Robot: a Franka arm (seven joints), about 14 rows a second.
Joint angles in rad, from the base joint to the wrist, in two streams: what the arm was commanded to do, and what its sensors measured. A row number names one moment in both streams.
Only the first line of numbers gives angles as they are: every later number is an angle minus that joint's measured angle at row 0.
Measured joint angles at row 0:
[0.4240 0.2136 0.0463 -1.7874 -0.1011 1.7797 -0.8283]
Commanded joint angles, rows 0 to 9:
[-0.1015 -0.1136 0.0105 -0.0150 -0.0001 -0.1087 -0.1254]
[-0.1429 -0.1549 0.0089 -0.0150 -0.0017 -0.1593 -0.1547]
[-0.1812 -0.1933 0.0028 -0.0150 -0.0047 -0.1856 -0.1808]
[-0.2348 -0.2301 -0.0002 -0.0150 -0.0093 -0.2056 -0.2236]
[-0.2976 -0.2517 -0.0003 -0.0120 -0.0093 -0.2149 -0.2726]
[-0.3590 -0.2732 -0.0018 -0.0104 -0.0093 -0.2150 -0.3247]
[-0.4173 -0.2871 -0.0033 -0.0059 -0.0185 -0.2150 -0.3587]
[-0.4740 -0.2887 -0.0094 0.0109 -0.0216 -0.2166 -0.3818]
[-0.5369 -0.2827 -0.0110 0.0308 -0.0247 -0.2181 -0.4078]
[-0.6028 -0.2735 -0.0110 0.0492 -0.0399 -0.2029 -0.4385]
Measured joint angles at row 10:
[-0.5078 -0.2885 -0.0218 0.0146 -0.0156 -0.2080 -0.3875]
